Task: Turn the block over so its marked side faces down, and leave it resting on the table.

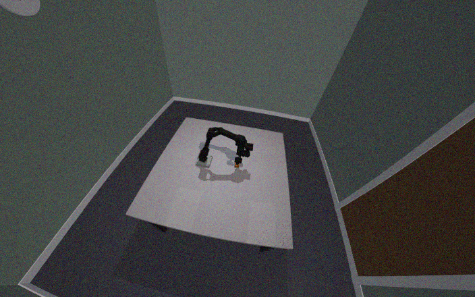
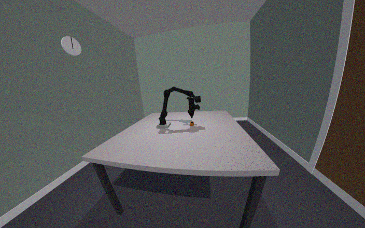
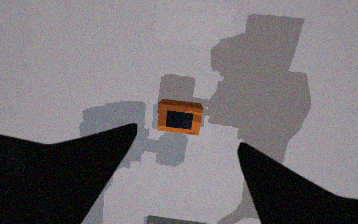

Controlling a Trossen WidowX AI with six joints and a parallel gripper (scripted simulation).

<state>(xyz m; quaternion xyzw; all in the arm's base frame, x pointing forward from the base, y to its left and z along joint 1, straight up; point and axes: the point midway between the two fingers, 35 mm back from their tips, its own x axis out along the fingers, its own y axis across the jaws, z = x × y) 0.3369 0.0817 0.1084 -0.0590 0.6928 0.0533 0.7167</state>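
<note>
Right now the orange block is 70 mm below my gripper tip, 10 mm to the left of it and 10 mm behind it.
</note>
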